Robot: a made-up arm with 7 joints.
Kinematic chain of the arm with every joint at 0, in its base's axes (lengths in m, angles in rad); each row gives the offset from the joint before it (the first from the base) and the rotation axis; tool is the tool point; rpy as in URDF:
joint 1: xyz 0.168 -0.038 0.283 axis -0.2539 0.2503 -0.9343
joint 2: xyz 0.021 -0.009 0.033 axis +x
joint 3: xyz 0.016 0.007 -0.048 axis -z
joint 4: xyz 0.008 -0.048 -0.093 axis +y
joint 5: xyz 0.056 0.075 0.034 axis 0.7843 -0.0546 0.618
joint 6: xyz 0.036 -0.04 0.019 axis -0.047 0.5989 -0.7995
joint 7: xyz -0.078 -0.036 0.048 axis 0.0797 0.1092 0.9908
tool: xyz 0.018 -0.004 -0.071 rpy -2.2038 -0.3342 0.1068
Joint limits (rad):
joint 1: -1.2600..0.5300
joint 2: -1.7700..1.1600
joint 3: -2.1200..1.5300
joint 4: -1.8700..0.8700
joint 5: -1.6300..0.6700
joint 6: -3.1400..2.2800
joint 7: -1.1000..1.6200
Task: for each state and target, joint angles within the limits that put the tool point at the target. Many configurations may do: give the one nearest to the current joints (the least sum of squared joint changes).
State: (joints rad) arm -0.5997 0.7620 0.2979 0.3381 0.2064 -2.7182 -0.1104
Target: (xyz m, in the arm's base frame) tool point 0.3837 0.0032 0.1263
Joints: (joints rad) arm -0.2061 0.2830 0.3968 0.6178 0.2889 -2.5948 -0.2788
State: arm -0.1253 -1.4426 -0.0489 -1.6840 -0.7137 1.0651 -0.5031
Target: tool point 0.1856 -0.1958 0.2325
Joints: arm -0.3436 -1.4673 0.0303 -1.8700 -0.7254 0.9827 -0.5464
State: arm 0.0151 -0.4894 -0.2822 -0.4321 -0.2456 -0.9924 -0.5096
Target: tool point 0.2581 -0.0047 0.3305
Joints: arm -0.3146 -0.5844 -0.6486 -1.3100 0.4125 -1.5188 -0.3388
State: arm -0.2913 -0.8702 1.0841 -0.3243 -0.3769 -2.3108 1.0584
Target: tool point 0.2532 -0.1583 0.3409
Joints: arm -0.4204 -0.5665 1.0502 -0.4242 -0.4502 -2.2394 1.0214
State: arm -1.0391 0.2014 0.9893 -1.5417 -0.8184 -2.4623 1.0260
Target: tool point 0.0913 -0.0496 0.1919
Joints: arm -1.0751 -0.1844 1.1131 -1.8700 -1.2342 -2.0765 1.0576
